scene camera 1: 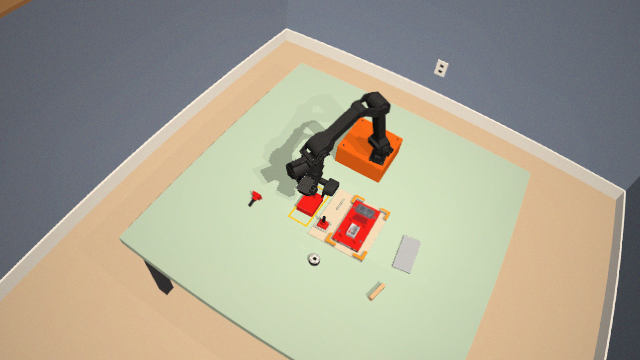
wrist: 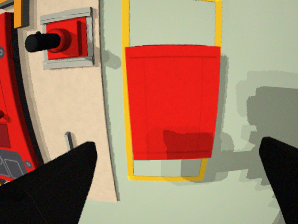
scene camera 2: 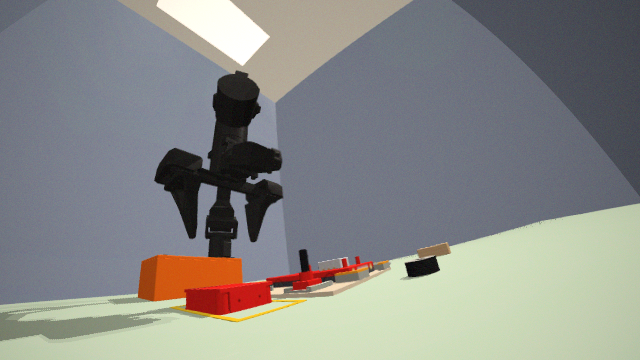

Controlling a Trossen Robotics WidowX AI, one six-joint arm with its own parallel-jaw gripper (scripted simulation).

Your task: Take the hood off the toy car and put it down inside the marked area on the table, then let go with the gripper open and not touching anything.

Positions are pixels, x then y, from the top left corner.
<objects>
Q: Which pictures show the gripper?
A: Scene camera 1, the wrist view and scene camera 2: all of them.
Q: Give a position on a red hood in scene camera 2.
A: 217, 300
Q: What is the gripper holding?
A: Nothing.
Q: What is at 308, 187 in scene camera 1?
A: The gripper.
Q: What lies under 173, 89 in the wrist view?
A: A red hood.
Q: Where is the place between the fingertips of the gripper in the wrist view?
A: At 182, 149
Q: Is the gripper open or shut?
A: Open.
</objects>
